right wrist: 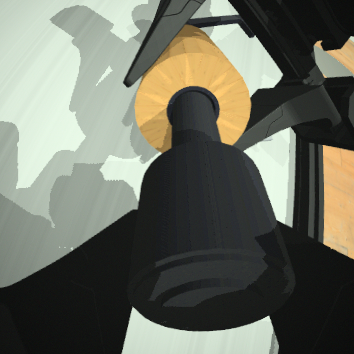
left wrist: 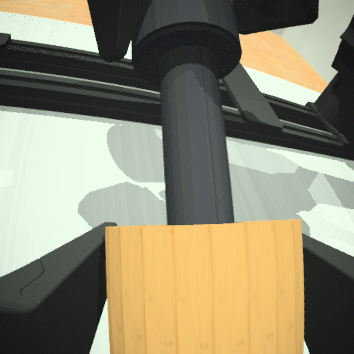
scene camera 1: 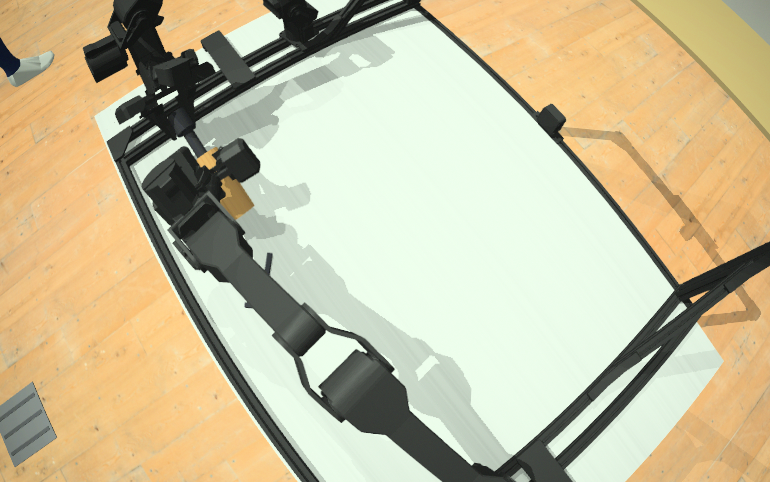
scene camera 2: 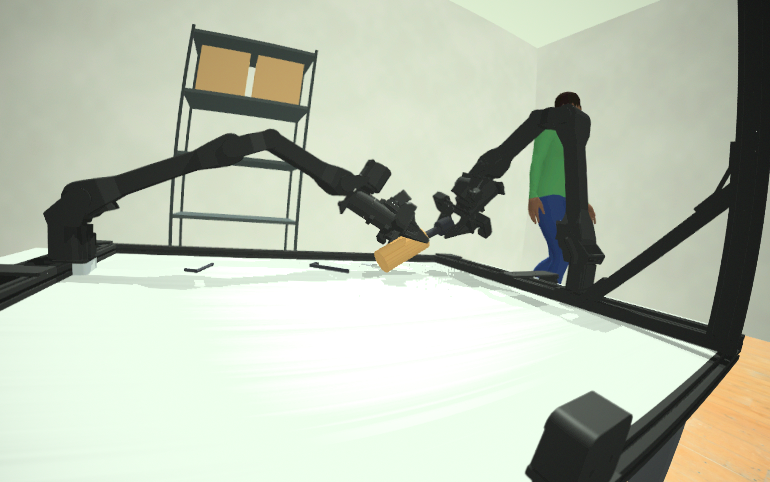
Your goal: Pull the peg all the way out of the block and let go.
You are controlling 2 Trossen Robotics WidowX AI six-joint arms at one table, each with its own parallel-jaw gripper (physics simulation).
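Frame: origin at the left arm's base, x back, y left, z down, level; centimetres.
Seen in the pictures: left gripper, fingertip midpoint: [right wrist: 168, 126] [left wrist: 197, 237] [scene camera 1: 208, 157] [scene camera 2: 423, 244]; right gripper, fingertip midpoint: [right wrist: 196, 222] [left wrist: 155, 79] [scene camera 1: 184, 134] [scene camera 2: 438, 234]; left arm's base, origin of the base link: [scene camera 2: 71, 259]; right arm's base, origin of the base link: [left wrist: 329, 119] [scene camera 1: 299, 33] [scene camera 2: 578, 291].
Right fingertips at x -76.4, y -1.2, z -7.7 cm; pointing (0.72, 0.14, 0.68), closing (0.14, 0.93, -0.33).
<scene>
Offsets run from my right fingertips to a thing's top centre. "spot": to the spot under its first point. Level surfaces: height alone.
The wooden block {dx +10.9, dy -0.2, dz -1.3 cm} [scene camera 1: 237, 200] [scene camera 2: 397, 255] [left wrist: 205, 295] [right wrist: 227, 75] is a tan cylinder, held tilted above the table. My left gripper [scene camera 1: 214, 177] [scene camera 2: 423, 238] [left wrist: 197, 237] is shut on it, one finger on each side. The dark peg [scene camera 1: 194, 143] [scene camera 2: 434, 229] [left wrist: 197, 135] [right wrist: 200, 200] has a thick head and a thinner shaft. Its shaft enters the hole in the block's end, with a long stretch of shaft exposed. My right gripper [scene camera 2: 443, 227] [right wrist: 196, 222] is shut on the peg's head, fingers against both sides. The shaft's inner end is hidden in the block.
A black frame [scene camera 1: 190, 296] [scene camera 2: 267, 251] edges the white table {dz +9.6 cm} [scene camera 1: 454, 198] [scene camera 2: 340, 352]. Thin dark brackets {dx +26.4, dy +4.4, dz +8.8 cm} [scene camera 2: 329, 267] [scene camera 1: 268, 263] lie near its edge. A shelf unit [scene camera 2: 244, 100] and a person [scene camera 2: 548, 164] are behind. A black camera box {spot: dx +39.9, dy -57.4, dz +4.3 cm} [scene camera 2: 585, 434] [scene camera 1: 551, 118] sits on the frame.
</scene>
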